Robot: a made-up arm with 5 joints.
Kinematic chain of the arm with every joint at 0, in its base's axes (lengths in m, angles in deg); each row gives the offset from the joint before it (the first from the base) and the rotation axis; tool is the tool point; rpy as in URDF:
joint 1: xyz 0 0 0.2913 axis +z
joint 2: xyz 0 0 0 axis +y
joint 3: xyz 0.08 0 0.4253 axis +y
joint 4: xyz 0.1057 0 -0.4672 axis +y
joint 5: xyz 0.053 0 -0.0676 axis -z
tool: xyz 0 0 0 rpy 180 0 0
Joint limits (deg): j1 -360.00..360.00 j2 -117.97..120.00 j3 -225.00..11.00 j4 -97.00..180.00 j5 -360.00..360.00
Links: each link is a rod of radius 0.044 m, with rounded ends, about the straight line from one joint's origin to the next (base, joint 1, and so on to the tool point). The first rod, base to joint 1, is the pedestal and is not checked.
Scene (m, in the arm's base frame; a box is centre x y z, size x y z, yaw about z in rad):
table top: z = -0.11
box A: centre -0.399 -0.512 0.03 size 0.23 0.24 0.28 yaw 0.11
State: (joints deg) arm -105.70 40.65 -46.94 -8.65 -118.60
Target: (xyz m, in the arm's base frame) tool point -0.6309 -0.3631 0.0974
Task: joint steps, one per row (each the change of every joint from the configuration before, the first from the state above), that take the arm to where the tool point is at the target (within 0.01 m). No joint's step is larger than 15 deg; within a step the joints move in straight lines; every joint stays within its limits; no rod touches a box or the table.
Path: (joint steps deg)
1: 8.29 -8.91 -2.44 1.70 1.11
2: 8.28 -8.91 -2.44 1.70 1.10
3: -12.13 -1.54 0.19 -8.55 0.84
4: -12.14 -1.54 0.20 -8.55 0.85
5: -12.14 -1.53 0.20 -8.55 0.84
6: -12.13 -1.54 0.19 -8.55 0.84
7: -12.14 -1.53 0.20 -8.55 0.84
8: -0.09 10.90 -6.61 13.14 -2.14
9: -0.09 10.91 -6.60 13.14 -2.14
10: -0.09 10.90 -6.61 13.14 -2.14

